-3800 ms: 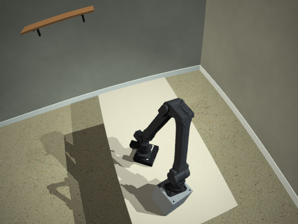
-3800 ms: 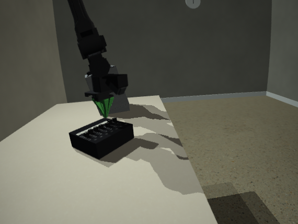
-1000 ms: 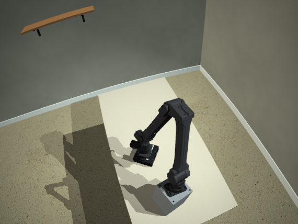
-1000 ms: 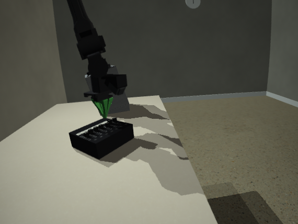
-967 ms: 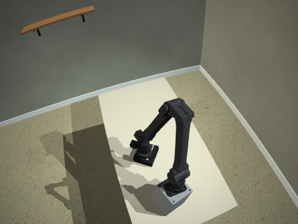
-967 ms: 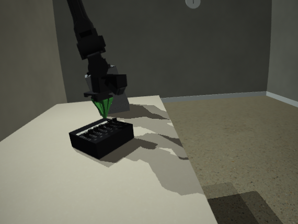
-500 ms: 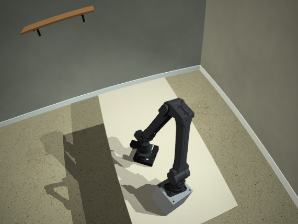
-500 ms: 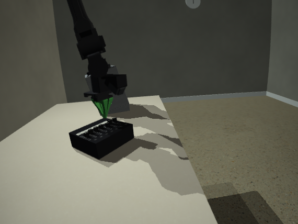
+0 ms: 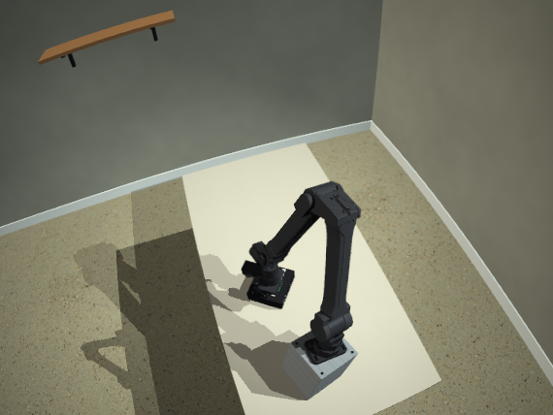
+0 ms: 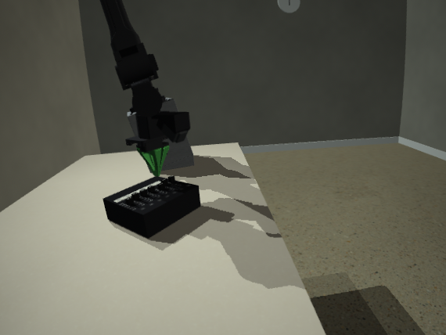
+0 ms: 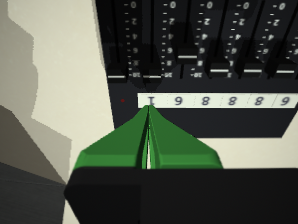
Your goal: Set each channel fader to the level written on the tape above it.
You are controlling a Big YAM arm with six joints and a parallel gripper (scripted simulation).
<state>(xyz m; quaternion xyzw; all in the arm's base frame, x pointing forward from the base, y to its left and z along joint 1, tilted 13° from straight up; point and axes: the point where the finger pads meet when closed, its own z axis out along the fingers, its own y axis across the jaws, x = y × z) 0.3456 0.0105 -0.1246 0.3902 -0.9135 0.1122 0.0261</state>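
Right now my hand is 3 cm to the right of the master fader cap and 2 cm above it. Also, from my hand: channel 2 fader: 9 cm ahead, 4 cm to the right, 2 cm below; channel 1 fader cap: 11 cm ahead, 5 cm to the right, 2 cm below.
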